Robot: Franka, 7 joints.
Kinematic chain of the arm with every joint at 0, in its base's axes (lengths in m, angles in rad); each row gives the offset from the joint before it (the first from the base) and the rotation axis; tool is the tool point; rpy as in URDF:
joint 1: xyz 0 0 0.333 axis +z
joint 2: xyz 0 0 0 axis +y
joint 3: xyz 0 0 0.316 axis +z
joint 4: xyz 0.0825 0 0 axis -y
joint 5: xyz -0.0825 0 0.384 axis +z
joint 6: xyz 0 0 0 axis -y
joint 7: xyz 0.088 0 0 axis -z
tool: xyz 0 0 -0.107 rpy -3.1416 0 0
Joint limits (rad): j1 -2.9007..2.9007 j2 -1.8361..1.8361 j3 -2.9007..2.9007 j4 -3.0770..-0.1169 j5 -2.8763..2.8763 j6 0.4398..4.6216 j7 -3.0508..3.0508
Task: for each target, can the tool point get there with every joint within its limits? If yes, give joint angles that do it. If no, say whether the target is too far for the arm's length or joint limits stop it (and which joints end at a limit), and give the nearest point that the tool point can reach.
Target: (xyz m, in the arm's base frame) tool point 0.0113 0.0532 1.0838
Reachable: yes | joints -0.8223 0.2935 2.3936 -0.4803 1.4606 1.0614 -1.9134
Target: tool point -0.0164 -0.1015 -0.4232
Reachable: no: joint limits stop it (at a limit: joint 2) | nearest point -0.0205 -0.1271 -0.3378 | short by 0.089 m
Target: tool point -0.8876 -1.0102 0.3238
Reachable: no: too far | nearest point -0.5662 -0.6445 0.3271 | short by 0.487 m
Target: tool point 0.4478 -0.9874 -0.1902
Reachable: no: too far | nearest point 0.3191 -0.7037 -0.0398 | short by 0.346 m
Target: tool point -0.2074 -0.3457 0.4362
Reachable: yes | joints -1.0714 -0.3699 -1.0023 -2.8143 -0.0339 4.0168 2.2263
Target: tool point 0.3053 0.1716 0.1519
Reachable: yes | joints 1.9793 -1.0230 -1.8632 -2.7739 -2.3573 2.1461 1.3968
